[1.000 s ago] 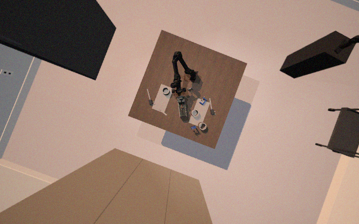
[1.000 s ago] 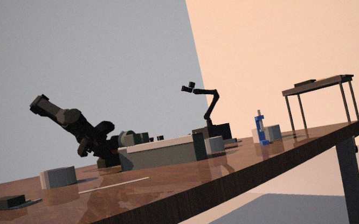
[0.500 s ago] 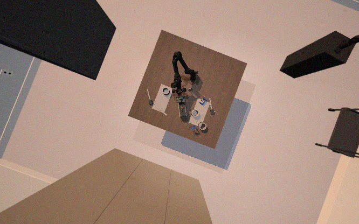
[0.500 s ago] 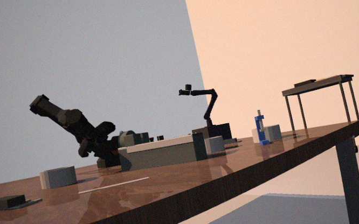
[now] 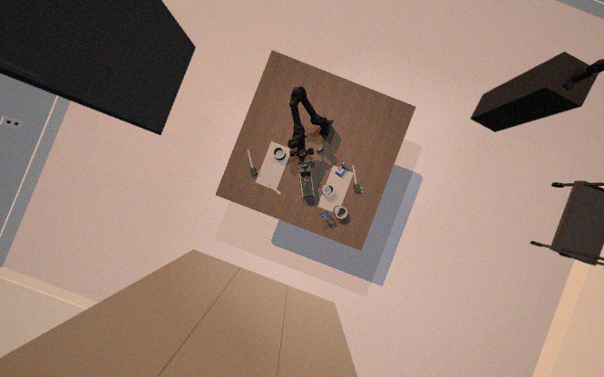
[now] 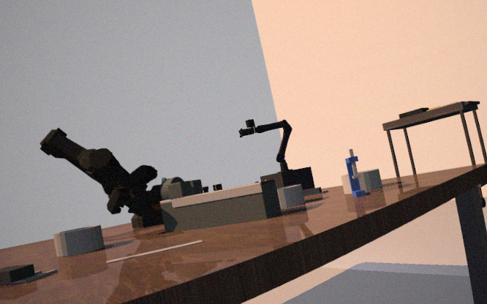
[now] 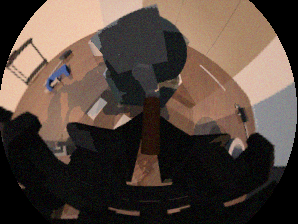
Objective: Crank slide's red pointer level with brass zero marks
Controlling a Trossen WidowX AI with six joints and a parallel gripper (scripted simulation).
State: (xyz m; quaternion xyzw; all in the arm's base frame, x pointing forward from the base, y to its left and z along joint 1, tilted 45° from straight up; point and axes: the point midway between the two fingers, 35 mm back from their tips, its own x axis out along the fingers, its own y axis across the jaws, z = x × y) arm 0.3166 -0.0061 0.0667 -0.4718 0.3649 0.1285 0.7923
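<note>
My gripper tip is now 30 mm below the crank handle, 10 mm to the left of it and 10 mm past it. Also, from my gripper tip: red pointer (100 mm ahead, 90 mm to the left, 50 mm above); then thin white rod (310 mm ahead, 100 mm to the right, 30 mm below).
</note>
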